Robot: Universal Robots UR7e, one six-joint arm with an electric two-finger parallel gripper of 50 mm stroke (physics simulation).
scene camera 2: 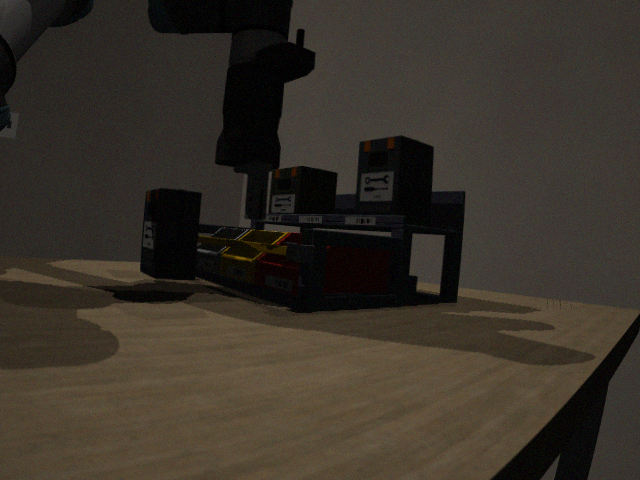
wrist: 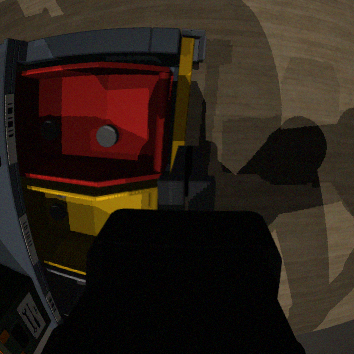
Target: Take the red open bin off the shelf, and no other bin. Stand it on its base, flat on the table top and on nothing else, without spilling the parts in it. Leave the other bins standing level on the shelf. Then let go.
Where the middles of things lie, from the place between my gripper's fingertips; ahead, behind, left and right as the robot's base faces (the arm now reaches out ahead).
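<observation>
Yellow bar (wrist: 187, 43): my hand is 10 cm to the right of it, 1 cm short of it and 3 cm above it. Grey bin (wrist: 64, 289), measured from my hand: 21 cm to the left, 9 cm ahead, 5 cm below. Greenish box (scene camera 2: 305, 182), measured from my hand: 22 cm to the left, 20 cm ahead, 6 cm above. Going by their middles, of the things named here the yellow bar is the nearest to my hand and the greenish box the farthest from it.
</observation>
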